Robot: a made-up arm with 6 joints. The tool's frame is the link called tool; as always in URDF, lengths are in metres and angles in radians. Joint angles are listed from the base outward.
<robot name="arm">
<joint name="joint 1" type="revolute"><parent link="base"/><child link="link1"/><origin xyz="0.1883 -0.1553 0.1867"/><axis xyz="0.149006 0.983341 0.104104"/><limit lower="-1.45" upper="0.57"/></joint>
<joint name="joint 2" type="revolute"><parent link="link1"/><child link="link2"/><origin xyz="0.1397 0.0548 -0.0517"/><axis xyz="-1 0 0"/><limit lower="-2.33" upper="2.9"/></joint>
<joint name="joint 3" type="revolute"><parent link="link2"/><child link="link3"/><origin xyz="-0.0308 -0.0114 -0.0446"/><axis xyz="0 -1 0"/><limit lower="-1.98" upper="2.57"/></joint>
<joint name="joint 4" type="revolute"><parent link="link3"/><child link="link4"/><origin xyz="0.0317 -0.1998 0.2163"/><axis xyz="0.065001 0.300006 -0.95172"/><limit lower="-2.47" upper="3.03"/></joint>
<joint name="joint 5" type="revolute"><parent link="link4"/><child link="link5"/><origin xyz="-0.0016 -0.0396 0.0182"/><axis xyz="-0.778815 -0.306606 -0.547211"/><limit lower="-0.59" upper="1.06"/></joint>
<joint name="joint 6" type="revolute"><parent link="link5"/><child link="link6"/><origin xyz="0.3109 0.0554 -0.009"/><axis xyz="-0.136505 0.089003 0.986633"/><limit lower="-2.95" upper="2.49"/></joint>
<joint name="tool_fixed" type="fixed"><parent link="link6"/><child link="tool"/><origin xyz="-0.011 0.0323 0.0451" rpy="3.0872 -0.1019 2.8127"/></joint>
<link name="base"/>
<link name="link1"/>
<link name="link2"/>
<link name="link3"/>
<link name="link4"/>
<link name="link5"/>
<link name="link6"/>
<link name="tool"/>
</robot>
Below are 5 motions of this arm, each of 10 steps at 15 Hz.
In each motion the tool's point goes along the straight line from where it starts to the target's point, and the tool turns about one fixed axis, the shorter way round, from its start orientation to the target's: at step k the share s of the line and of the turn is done. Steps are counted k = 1, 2, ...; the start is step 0. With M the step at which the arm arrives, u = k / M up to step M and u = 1 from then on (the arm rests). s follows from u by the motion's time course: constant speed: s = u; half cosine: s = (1 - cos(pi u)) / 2; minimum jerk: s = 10 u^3 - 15 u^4 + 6 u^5.
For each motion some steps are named. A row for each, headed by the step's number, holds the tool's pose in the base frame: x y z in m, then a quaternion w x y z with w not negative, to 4 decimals.
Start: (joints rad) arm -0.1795 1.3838 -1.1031 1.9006 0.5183 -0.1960
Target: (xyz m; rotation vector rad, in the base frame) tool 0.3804 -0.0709 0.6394 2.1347 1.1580 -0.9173
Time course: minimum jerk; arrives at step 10
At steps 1, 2, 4, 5, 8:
1: 0.3428 -0.0894 0.6929 0.1208 0.7945 -0.3662 -0.4690
2: 0.3447 -0.0885 0.6902 0.1314 0.8087 -0.3281 -0.4702
4: 0.3545 -0.0836 0.6762 0.1825 0.8591 -0.1196 -0.4629
5: 0.3615 -0.0802 0.6664 0.2132 0.8696 0.0312 -0.4442
8: 0.3782 -0.0720 0.6425 0.2653 0.8087 0.3861 -0.3559

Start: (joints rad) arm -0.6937 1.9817 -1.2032 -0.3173 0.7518 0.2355
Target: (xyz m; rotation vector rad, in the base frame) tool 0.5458 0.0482 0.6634 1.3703 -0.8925 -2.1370
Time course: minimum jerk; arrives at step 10
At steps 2, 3, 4, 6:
2: 0.4885 -0.2109 0.6788 0.1389 -0.6211 -0.2291 0.7365
3: 0.4949 -0.1820 0.6771 0.0985 -0.6212 -0.1680 0.7591
4: 0.5043 -0.1395 0.6746 0.0383 -0.6148 -0.0766 0.7841
6: 0.5265 -0.0391 0.6686 0.1047 0.5689 -0.1414 -0.8033

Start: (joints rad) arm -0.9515 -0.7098 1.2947 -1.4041 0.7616 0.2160
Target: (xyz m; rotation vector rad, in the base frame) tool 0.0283 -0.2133 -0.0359 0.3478 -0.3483 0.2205
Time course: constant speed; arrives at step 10
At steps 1, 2, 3, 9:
1: -0.0238 -0.1520 0.0320 0.9835 0.1448 0.0291 -0.1045
2: -0.0180 -0.1588 0.0244 0.9856 0.1485 0.0066 -0.0809
3: -0.0122 -0.1656 0.0169 0.9866 0.1520 -0.0160 -0.0572
9: 0.0225 -0.2065 -0.0284 0.9703 0.1695 -0.1501 0.0853

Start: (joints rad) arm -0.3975 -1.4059 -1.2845 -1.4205 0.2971 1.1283
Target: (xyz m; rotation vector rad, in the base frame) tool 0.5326 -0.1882 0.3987 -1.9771 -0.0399 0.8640
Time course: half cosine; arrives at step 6
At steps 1, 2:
1: 0.6144 -0.1107 0.3535 0.4310 -0.7943 0.2255 0.3639
2: 0.5984 -0.1259 0.3624 0.4412 -0.8008 0.1787 0.3635

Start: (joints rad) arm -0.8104 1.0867 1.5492 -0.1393 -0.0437 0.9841
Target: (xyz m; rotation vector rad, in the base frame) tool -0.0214 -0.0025 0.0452 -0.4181 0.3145 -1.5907
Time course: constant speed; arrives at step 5
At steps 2, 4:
2: -0.0288 0.0554 0.1289 0.5566 -0.2111 0.2003 -0.7781
4: -0.0239 0.0168 0.0731 0.6334 -0.1945 0.1602 -0.7316

